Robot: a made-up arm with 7 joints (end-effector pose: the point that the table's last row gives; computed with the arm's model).
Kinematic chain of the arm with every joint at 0, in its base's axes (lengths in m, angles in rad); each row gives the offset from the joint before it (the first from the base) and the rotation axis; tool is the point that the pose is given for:
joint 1: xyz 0 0 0.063 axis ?
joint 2: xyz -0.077 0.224 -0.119 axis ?
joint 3: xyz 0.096 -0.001 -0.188 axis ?
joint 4: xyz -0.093 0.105 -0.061 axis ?
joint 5: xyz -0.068 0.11 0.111 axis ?
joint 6: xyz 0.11 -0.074 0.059 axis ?
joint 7: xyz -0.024 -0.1 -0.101 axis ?
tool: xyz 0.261 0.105 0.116
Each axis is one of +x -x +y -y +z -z.
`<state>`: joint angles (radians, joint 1 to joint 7).
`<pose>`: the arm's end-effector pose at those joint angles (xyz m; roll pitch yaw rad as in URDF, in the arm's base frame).
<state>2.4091 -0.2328 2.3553 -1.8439 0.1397 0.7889 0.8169</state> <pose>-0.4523 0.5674 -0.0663 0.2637 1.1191 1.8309</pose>
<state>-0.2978 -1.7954 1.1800 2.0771 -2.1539 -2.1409 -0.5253</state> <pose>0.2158 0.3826 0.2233 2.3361 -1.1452 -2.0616</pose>
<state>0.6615 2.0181 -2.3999 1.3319 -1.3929 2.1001 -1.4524</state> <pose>-0.3793 0.0923 0.0173 -0.9079 -0.3522 2.9464</pose>
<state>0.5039 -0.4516 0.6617 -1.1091 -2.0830 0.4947 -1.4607</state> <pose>-0.5185 0.5300 -0.2220 -1.0660 -0.2410 -3.0103</pose>
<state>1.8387 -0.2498 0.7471 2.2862 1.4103 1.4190 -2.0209</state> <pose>-0.6970 0.7024 -0.2607 -2.9595 0.4315 -2.9084</pose>
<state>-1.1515 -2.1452 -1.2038 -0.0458 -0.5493 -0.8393 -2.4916</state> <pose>-0.0014 0.6775 -0.0034 -3.0012 -0.9329 2.4834</pose>
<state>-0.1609 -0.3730 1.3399 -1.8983 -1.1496 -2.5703 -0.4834</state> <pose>0.3558 0.5508 -0.3135 0.9899 0.1523 -0.3571</pose>
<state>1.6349 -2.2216 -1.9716 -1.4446 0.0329 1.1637 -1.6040</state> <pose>-0.5006 0.3681 0.0915 0.2137 0.2661 3.0595</pose>
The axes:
joint 1: +y
joint 2: -x
joint 3: -z
joint 4: +y
joint 5: +z
joint 6: -y
joint 7: +x

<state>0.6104 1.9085 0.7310 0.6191 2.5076 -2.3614 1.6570</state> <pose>0.1123 -0.1860 -0.3507 -2.4830 -0.7134 -1.3473</pose>
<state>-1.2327 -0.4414 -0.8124 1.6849 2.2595 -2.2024 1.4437</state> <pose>0.2727 0.5355 -0.4075 -2.5462 0.4682 -0.9346</pose>
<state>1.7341 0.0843 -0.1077 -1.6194 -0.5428 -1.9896 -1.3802</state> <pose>-0.5803 0.4288 0.2783 1.6821 0.9901 2.6015</pose>
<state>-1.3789 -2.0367 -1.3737 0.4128 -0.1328 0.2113 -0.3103</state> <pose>-0.1958 0.2675 0.0363 -1.9236 -0.5079 -2.8621</pose>
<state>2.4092 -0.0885 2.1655 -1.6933 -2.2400 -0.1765 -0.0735</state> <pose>-0.5457 0.4394 0.5065 -2.1722 -1.2199 0.9382</pose>
